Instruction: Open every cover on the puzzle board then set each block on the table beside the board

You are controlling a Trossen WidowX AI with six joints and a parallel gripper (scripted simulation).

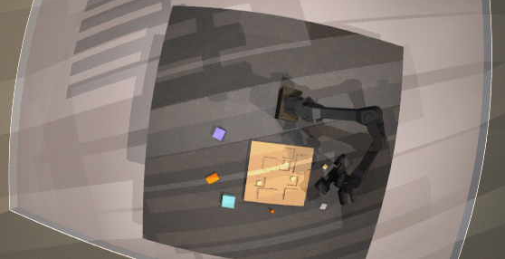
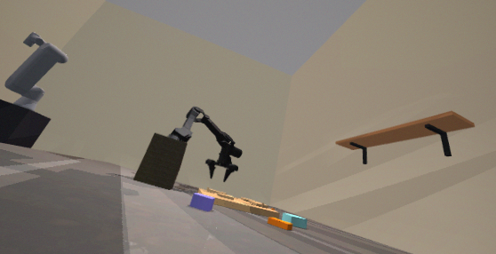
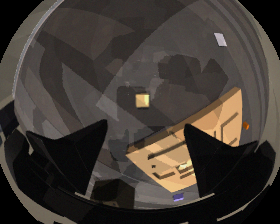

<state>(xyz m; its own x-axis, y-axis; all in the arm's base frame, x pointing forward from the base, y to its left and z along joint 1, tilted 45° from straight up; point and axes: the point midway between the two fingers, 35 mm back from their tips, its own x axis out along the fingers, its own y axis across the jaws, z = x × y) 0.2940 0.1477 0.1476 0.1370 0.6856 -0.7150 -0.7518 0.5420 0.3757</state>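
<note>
Right now the puzzle board is 210 mm to the right of my gripper tip, 60 mm below it and 40 mm ahead of it. From my gripper tip the other things lie so: cyan block (460 mm to the right, 170 mm ahead, 70 mm below); small grey piece (210 mm ahead, 80 mm below, 20 mm to the left); tiny orange piece (250 mm to the right, 220 mm ahead, 70 mm below).
</note>
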